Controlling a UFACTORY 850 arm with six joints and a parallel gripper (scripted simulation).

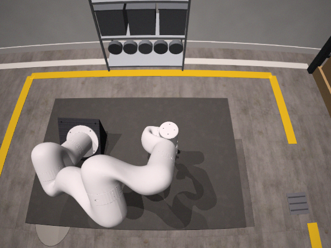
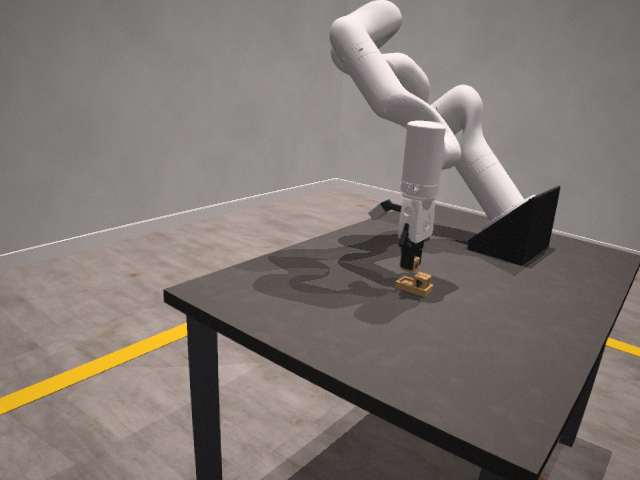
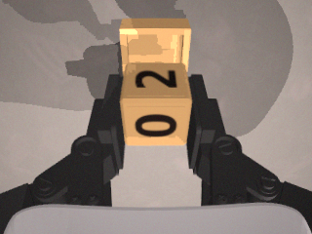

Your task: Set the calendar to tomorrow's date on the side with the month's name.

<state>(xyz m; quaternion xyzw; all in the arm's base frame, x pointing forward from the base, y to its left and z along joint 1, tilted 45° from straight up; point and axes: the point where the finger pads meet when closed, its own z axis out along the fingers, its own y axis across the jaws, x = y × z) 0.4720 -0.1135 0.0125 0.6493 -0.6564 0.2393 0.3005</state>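
The wooden tray lies 2 cm to the left of my hand and 7 cm below it. Also, from my hand: calendar cube: 1 cm below.
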